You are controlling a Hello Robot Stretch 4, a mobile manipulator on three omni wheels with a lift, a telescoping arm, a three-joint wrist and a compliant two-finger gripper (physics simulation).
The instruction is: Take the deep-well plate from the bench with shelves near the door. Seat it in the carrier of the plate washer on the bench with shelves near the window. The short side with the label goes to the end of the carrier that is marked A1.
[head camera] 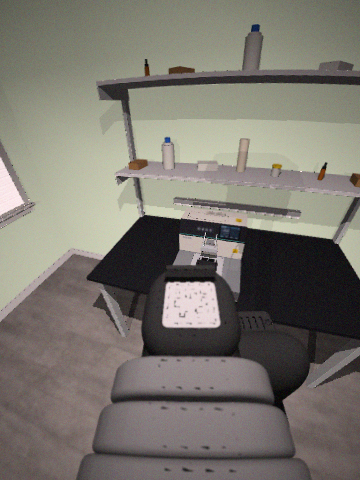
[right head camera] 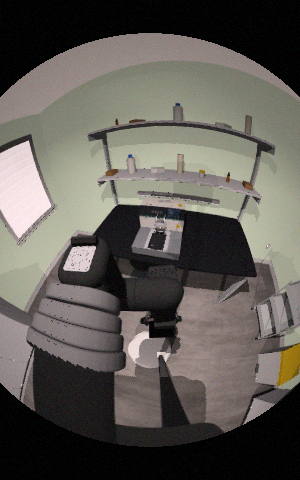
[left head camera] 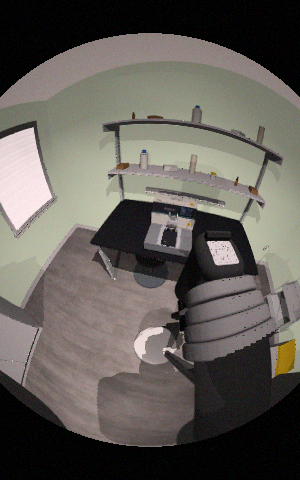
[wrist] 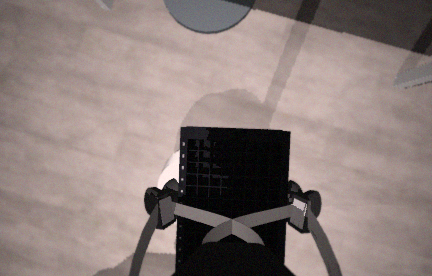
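Where they show: gripper, fingertip midpoint: (wrist: 231, 195); robot's base, link origin: (right head camera: 150, 347) (left head camera: 154, 344).
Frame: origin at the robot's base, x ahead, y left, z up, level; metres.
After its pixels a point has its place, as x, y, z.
Note:
The black deep-well plate (wrist: 240, 165) @[0.201, -0.094, 1.017] is held flat between the fingers of my gripper (wrist: 231, 195) @[0.172, -0.086, 1.010] (right head camera: 161, 320) @[0.172, -0.086, 1.010], above the floor. Small white marks run along its left long side; I cannot make out the label, and the plate's near end is hidden by the gripper body. The plate washer (head camera: 189, 245) @[0.941, -0.016, 0.859] (left head camera: 161, 218) @[0.933, -0.044, 0.876] (right head camera: 148, 221) @[0.936, -0.033, 0.877] stands on the black bench (head camera: 300, 270) @[0.856, -0.669, 0.735] (left head camera: 115, 230) @[0.939, 0.361, 0.735] (right head camera: 215, 240) @[0.826, -0.623, 0.735] near the window. Its dark carrier (left head camera: 170, 236) @[0.772, -0.104, 0.830] (right head camera: 157, 242) @[0.742, -0.096, 0.830] lies on the front deck; the wrist partly covers it in the head view. The gripper is in front of the bench. The A1 mark is not readable.
Shelves (head camera: 160, 172) @[1.224, 0.155, 1.192] with bottles and boxes stand over the bench's back. A round grey stool base (left head camera: 150, 277) @[0.838, 0.027, 0.003] (wrist: 207, 15) @[0.778, 0.032, 0.004] is under the bench front. A white round thing (left head camera: 145, 345) @[-0.001, 0.091, 0.187] (right head camera: 137, 350) @[-0.017, 0.108, 0.187] is on the floor below the arm. A yellow-fronted box (right head camera: 289, 365) is at the right.

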